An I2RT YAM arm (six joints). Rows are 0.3 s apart.
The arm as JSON. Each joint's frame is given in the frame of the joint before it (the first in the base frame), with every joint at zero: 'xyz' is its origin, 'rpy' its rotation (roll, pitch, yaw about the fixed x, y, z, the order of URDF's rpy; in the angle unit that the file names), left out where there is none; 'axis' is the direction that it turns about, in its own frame. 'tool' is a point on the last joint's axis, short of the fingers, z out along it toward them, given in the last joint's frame.
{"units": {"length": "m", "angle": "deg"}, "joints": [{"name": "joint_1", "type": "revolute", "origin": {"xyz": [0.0, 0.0, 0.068]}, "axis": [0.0, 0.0, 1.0]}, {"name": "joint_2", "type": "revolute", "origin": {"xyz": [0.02, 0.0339, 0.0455], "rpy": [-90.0, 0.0, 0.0]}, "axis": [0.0, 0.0, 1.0]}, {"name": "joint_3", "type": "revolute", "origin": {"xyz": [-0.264, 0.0, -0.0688], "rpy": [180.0, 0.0, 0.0]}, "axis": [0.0, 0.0, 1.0]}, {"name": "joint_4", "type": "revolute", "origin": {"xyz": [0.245, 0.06, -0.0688]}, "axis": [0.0, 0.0, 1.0]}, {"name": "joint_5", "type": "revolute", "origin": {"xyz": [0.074, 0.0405, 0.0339], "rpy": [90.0, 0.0, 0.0]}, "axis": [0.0, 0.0, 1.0]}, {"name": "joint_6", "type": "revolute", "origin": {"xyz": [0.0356, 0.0, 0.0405], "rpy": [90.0, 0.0, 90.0]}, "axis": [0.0, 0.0, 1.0]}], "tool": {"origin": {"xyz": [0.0, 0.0, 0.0], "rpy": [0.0, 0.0, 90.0]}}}
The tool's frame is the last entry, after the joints.
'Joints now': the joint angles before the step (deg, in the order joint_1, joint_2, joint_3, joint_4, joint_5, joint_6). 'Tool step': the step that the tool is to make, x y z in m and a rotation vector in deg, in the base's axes. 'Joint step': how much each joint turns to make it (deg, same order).
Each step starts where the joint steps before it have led.
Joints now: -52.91, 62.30, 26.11, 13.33, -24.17, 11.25
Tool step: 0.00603, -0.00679, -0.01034, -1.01, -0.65, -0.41
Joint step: 0.26, 4.31, -0.97, 6.55, 0.66, 0.18
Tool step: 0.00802, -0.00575, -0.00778, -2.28, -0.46, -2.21
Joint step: 1.14, 4.24, -0.58, 6.99, 3.50, 0.22
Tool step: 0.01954, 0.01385, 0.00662, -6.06, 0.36, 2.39
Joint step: 6.14, 0.12, 0.30, 3.18, 4.87, -3.09
